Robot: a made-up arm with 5 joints. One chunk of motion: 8 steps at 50 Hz.
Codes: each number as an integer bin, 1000 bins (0 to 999) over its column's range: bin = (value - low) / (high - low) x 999, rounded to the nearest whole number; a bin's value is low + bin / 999 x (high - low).
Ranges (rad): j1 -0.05..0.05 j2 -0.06..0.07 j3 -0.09..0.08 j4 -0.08..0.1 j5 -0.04..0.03
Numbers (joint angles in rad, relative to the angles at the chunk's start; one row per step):
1: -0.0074 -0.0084 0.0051 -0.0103 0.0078
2: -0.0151 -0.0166 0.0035 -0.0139 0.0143
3: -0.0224 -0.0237 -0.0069 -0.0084 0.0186
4: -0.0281 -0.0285 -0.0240 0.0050 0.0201
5: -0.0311 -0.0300 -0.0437 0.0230 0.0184
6: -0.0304 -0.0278 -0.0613 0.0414 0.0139
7: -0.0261 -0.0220 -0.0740 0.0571 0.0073
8: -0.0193 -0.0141 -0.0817 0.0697 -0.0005
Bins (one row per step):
1: 426 397 559 387 682
2: 349 334 549 367 775
3: 276 279 488 397 836
4: 219 242 388 472 858
5: 189 231 272 572 833
6: 196 247 169 674 769
7: 239 292 94 761 675
8: 307 353 49 831 564

